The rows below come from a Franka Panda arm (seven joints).
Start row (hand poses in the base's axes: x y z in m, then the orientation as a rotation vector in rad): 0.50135, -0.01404, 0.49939, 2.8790, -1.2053, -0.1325
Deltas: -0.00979, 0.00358, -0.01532, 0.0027, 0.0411, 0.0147; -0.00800, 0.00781, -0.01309, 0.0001, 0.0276, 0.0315; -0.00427, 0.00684, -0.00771, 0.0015, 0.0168, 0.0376; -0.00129, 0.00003, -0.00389, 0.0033, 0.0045, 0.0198; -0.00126, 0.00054, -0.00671, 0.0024, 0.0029, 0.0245; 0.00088, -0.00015, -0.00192, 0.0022, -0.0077, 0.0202; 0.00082, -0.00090, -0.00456, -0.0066, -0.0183, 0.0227
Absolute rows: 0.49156, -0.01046, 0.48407, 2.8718, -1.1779, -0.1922; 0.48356, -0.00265, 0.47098, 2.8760, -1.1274, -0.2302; 0.47929, 0.00419, 0.46327, 2.8879, -1.0698, -0.2533; 0.47800, 0.00422, 0.45938, 2.8978, -1.0405, -0.2608; 0.47674, 0.00476, 0.45267, 2.9093, -1.0042, -0.2652; 0.47762, 0.00461, 0.45075, 2.9230, -0.9756, -0.2545; 0.47844, 0.00371, 0.44619, 2.9337, -0.9432, -0.2235
